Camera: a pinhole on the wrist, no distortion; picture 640 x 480 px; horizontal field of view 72.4 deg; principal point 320.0 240.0 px. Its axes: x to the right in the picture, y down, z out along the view. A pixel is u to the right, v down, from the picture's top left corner.
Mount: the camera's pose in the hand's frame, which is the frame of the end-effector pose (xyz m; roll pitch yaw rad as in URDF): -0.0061 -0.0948 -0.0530 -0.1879 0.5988 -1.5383
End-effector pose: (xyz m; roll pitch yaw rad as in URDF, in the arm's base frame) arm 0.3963 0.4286 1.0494 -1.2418 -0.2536 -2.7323
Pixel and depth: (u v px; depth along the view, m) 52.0 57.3 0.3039
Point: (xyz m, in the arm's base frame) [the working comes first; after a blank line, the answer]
In the camera's frame: -0.1863 -0.1270 0.3039

0.6159 0.2396 1.2449
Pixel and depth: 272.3 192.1 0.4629
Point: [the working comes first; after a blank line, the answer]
In the camera's frame: -0.0505 -0.0507 0.4629

0.5527 0.2366 1.4582
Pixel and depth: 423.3 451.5 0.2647
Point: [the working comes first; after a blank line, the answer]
In the camera's frame: 0.0625 0.1280 0.2647

0.3134 0.3789 1.3775
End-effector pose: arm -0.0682 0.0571 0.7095 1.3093 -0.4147 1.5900
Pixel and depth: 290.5 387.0 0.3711
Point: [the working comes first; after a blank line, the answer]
In the camera's frame: -0.0250 0.1248 0.3711

0.2289 0.3139 0.6141
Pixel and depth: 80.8 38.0 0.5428
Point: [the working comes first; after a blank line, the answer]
In the camera's frame: -0.2970 -0.2508 0.5428

0.5543 -0.0581 0.6300
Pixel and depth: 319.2 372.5 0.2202
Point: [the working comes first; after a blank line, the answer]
In the camera's frame: -0.0004 0.0667 0.2202

0.0935 0.2237 0.5969
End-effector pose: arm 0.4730 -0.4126 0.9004 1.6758 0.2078 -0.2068
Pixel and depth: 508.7 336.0 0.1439
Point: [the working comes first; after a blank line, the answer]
In the camera's frame: 0.0621 0.0316 0.1439

0.4817 -0.4151 0.6718
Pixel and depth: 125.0 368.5 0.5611
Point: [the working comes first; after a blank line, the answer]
In the camera's frame: -0.2502 0.1649 0.5611

0.5775 -0.9423 0.6249
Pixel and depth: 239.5 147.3 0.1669
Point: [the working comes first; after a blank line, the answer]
In the camera's frame: -0.0307 -0.0354 0.1669

0.4125 -0.4891 0.7299
